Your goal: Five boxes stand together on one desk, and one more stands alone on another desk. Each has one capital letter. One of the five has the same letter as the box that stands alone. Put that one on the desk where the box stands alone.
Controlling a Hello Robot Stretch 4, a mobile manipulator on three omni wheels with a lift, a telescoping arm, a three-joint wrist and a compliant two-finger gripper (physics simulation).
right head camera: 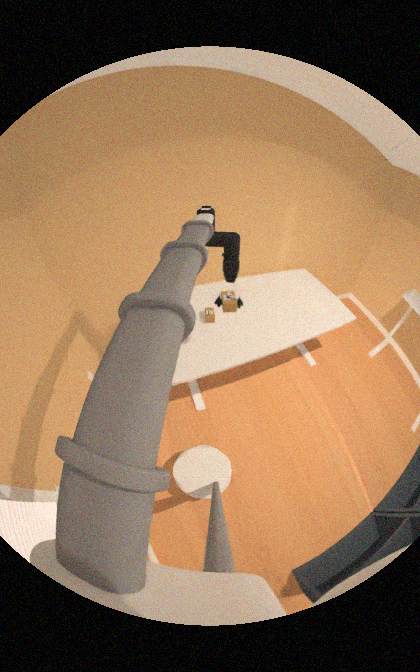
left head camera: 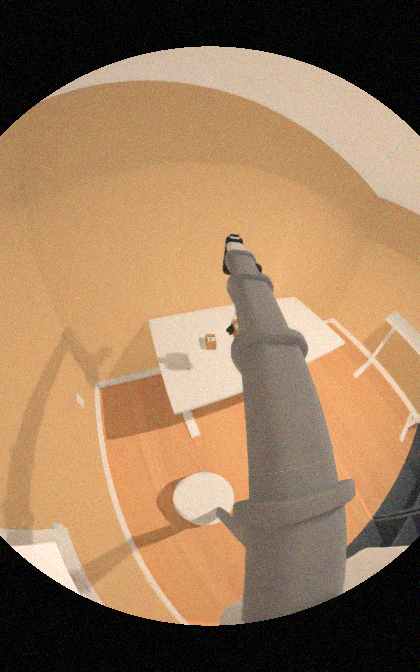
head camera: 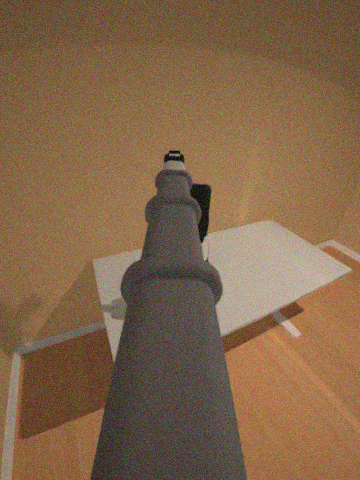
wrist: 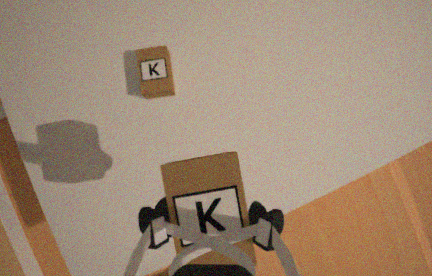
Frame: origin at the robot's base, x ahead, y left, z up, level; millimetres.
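Seen in the pictures: gripper, between the fingertips: (wrist: 211,215).
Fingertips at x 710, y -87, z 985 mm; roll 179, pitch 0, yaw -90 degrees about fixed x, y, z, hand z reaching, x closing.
Note:
Offsets run from my fingertips to a thing's top centre. Level surfaces: height alone.
My gripper (right head camera: 229,302) (wrist: 211,215) is shut on a brown box @(12 mm ahead, 2 mm left, 49 mm up) (right head camera: 229,306) (wrist: 202,172) with a black K on a white label. It holds this box above the white desk @(292 mm down) (head camera: 280,260) (left head camera: 200,385) (right head camera: 280,325) (wrist: 300,100). Another brown box @(216 mm ahead, 114 mm left, 242 mm down) (left head camera: 210,342) (right head camera: 209,315) (wrist: 154,70), also marked K, stands alone on the same desk, left of the held box and apart from it. In the left head camera view, my arm hides most of the held box. In the head camera view, it covers both boxes. The group of boxes does not show.
A round white stool (left head camera: 200,492) (right head camera: 200,467) stands on the floor in front of the desk. The extended grey arm (head camera: 170,375) (left head camera: 295,435) (right head camera: 125,380) reaches over the desk. A wall rises behind it. Another white table (left head camera: 407,330) shows partly at the right. A shadow (left head camera: 177,361) (wrist: 70,150) falls on the desk's left part.

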